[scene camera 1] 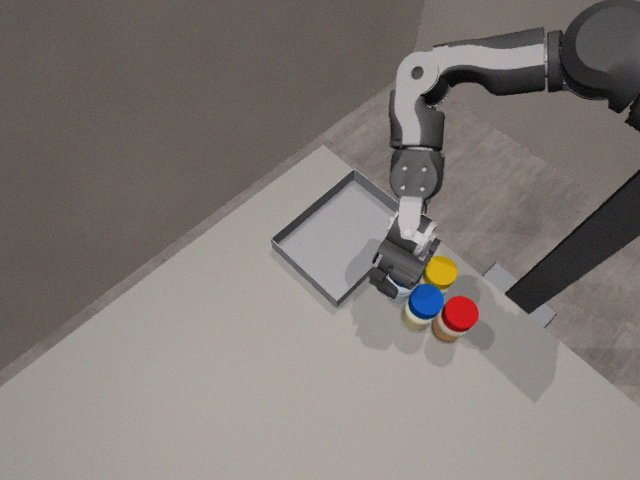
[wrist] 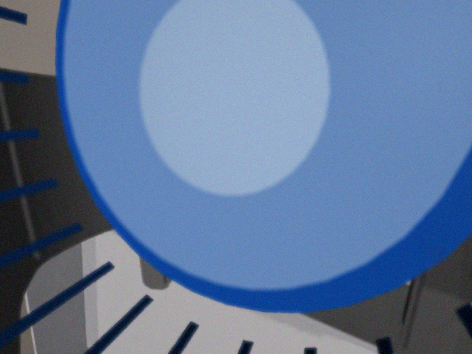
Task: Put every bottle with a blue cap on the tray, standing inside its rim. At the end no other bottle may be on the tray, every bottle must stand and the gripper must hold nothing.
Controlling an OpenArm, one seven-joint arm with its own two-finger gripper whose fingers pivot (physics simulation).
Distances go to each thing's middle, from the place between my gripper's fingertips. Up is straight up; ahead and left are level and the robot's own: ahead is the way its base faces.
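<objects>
Going by their middles, the blue-capped bottle (wrist: 289, 164) is the nearest to my hand of the things named here. The blue-capped bottle is 1 cm above my hand, 2 cm to the left of it and 1 cm behind it. Counted from my hand, the yellow-capped bottle (scene camera 1: 441, 272) is 1 cm above, 6 cm to the left and 4 cm behind, while the red-capped bottle (scene camera 1: 459, 314) is 1 cm above, 13 cm to the left and 1 cm behind. The grey tray (scene camera 1: 332, 243) is 3 cm below my hand, 13 cm to the right of it and 1 cm behind it.
</objects>
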